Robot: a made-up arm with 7 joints. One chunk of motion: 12 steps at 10 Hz.
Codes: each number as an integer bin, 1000 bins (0 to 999) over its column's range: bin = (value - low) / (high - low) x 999, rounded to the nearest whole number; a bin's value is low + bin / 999 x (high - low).
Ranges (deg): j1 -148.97..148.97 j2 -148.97..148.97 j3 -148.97..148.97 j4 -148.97..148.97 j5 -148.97..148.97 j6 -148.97..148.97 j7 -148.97..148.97
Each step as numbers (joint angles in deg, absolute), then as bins.
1 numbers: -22.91 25.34 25.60 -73.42 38.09 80.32 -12.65
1 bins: 423 584 585 253 627 769 457
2 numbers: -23.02 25.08 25.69 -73.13 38.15 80.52 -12.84
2 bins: 422 584 586 254 627 769 456
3 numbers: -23.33 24.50 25.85 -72.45 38.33 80.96 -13.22
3 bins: 421 582 586 257 628 771 455
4 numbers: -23.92 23.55 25.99 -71.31 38.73 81.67 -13.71
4 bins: 419 578 587 260 629 773 454
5 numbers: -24.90 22.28 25.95 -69.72 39.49 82.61 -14.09
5 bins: 416 574 587 266 632 776 452
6 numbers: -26.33 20.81 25.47 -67.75 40.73 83.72 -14.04
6 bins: 411 569 585 272 636 780 452
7 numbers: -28.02 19.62 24.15 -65.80 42.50 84.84 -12.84
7 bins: 406 565 580 279 642 784 456
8 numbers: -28.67 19.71 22.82 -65.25 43.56 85.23 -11.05
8 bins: 403 566 576 281 646 785 462
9 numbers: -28.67 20.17 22.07 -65.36 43.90 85.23 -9.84
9 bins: 403 567 574 280 647 785 467
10 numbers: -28.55 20.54 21.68 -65.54 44.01 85.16 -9.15
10 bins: 404 568 572 280 647 785 469
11 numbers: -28.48 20.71 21.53 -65.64 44.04 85.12 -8.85
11 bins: 404 569 572 279 647 785 470
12 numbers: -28.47 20.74 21.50 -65.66 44.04 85.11 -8.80
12 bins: 404 569 572 279 647 785 470
